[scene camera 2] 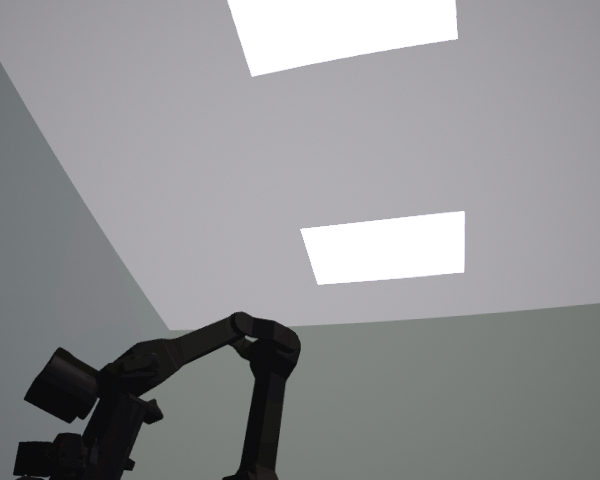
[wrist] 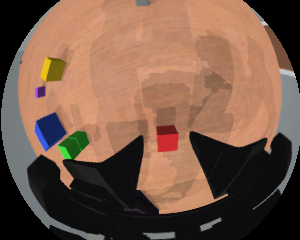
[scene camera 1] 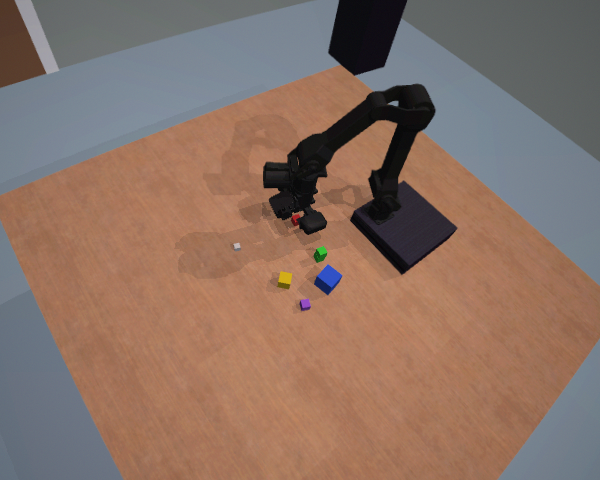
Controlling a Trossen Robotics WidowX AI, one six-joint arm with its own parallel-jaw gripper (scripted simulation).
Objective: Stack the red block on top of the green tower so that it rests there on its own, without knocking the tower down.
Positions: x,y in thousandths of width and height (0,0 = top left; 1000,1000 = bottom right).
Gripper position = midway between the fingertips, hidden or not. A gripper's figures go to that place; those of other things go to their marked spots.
Scene:
My gripper (wrist: 555,573): 10 cm from the lens. A blue cube (wrist: 162,544) is 18 cm from the lens.

